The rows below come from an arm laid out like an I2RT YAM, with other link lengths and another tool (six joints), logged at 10 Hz.
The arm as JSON. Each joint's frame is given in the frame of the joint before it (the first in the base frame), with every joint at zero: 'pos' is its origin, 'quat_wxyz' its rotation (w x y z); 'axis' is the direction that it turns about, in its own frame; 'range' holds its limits. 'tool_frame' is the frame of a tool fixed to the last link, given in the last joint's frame.
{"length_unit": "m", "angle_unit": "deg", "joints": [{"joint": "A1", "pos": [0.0, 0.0, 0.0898], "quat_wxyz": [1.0, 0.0, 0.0, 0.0], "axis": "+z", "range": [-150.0, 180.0]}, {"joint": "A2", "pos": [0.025, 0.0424, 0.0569], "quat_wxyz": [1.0, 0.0, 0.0, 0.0], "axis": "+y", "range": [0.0, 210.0]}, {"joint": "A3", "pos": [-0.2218, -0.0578, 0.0], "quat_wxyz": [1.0, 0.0, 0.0, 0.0], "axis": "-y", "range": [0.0, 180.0]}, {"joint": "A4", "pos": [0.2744, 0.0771, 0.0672], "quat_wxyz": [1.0, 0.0, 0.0, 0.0], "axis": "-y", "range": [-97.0, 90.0]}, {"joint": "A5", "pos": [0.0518, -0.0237, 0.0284], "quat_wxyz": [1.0, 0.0, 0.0, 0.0], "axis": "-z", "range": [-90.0, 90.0]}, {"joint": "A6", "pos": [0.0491, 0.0, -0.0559], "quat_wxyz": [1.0, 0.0, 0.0, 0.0], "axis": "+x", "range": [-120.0, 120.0]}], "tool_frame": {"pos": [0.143, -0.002, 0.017], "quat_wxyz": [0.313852, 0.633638, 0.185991, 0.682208]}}
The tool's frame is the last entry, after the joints.
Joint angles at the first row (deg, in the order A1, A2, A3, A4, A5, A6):
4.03 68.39 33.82 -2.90 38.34 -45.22
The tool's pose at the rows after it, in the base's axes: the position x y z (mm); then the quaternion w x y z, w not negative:
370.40 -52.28 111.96 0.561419 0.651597 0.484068 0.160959
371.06 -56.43 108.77 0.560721 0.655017 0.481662 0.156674
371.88 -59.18 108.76 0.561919 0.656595 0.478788 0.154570
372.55 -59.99 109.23 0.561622 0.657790 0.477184 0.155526
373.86 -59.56 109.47 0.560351 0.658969 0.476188 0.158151
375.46 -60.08 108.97 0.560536 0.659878 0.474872 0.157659
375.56 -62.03 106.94 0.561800 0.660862 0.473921 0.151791
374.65 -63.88 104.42 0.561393 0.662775 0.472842 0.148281
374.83 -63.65 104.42 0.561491 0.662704 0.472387 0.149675
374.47 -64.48 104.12 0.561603 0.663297 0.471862 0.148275
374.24 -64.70 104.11 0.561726 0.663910 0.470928 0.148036
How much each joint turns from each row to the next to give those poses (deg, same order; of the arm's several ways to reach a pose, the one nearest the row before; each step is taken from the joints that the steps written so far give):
-0.87 1.15 0.61 0.08 -0.09 0.18
-0.70 0.89 0.14 0.46 -0.10 0.04
-0.39 0.42 0.23 0.25 0.08 -0.01
-0.20 0.08 0.16 0.00 -0.17 0.12
-0.06 0.23 0.26 0.00 -0.28 0.24
-0.05 0.66 0.37 0.24 0.08 0.15
-0.05 0.81 0.23 0.22 0.56 0.04
-0.21 0.37 -0.13 0.16 0.16 0.14
-0.01 -0.05 -0.09 0.17 -0.08 0.02
-0.09 0.05 0.00 -0.05 0.07 0.03
0.00 -0.01 -0.01 -0.04 0.08 0.13

